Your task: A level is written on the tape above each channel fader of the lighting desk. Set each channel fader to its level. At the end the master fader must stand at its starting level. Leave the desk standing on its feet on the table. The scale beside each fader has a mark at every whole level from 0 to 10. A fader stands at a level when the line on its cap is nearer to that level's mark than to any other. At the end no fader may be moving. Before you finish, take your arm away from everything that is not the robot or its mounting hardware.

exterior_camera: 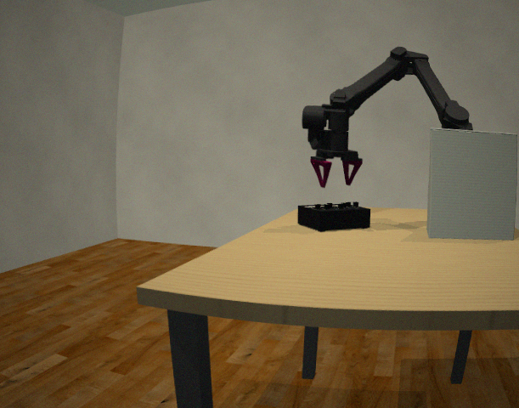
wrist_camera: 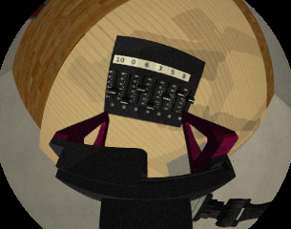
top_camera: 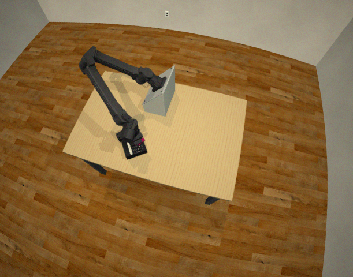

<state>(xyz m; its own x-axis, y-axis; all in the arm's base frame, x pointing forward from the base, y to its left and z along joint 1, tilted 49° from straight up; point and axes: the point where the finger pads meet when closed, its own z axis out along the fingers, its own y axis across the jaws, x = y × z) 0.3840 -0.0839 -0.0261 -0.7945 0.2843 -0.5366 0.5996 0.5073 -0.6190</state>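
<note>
My gripper is now 60 mm above the fader cap, 40 mm short of it and 30 mm to the right of it. Also, from my hand: master cap (70 mm to the right, 60 mm below, 50 mm behind).
</note>
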